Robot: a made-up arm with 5 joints.
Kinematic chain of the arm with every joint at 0, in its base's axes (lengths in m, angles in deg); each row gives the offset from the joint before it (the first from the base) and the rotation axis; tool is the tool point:
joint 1: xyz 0 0 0.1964 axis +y
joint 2: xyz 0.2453 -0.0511 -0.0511 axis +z
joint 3: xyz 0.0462 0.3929 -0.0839 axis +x
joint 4: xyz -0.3 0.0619 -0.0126 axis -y
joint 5: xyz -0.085 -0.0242 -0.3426 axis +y
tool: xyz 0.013 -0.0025 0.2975
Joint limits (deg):
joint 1: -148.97..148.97
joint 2: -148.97..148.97
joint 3: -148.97..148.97
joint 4: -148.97..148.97
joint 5: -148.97..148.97
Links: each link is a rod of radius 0.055 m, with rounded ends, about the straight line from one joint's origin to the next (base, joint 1, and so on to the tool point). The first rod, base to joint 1, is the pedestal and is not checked.
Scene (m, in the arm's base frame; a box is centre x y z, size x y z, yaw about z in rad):
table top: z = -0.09
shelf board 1: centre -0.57 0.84 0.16 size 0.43 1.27 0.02 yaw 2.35
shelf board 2: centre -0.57 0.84 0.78 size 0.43 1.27 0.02 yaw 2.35
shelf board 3: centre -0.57 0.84 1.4 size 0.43 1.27 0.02 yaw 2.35
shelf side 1: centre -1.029 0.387 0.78 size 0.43 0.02 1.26 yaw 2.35
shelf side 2: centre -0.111 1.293 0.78 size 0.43 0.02 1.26 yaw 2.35
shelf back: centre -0.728 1 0.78 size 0.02 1.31 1.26 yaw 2.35
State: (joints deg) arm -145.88 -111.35 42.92 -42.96 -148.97
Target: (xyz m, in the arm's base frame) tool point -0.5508 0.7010 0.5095
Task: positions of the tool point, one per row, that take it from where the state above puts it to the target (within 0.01 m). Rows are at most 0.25 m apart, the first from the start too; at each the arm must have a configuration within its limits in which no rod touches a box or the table.
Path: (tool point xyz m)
1: -0.6605 0.4238 1.0957
2: -0.5422 0.3016 1.0805
3: -0.5477 0.2711 1.1692
4: -0.4986 0.2648 1.2445
5: -0.4105 0.2897 1.2828
6: -0.3067 0.3433 1.2662
7: -0.2147 0.4132 1.1869
8: -0.1593 0.4806 1.0499
9: -0.1575 0.5241 0.8728
10: -0.2153 0.5253 0.6824
11: -0.3255 0.4729 0.5095
12: -0.4606 0.5905 0.5122
13: -0.5509 0.7010 0.5096

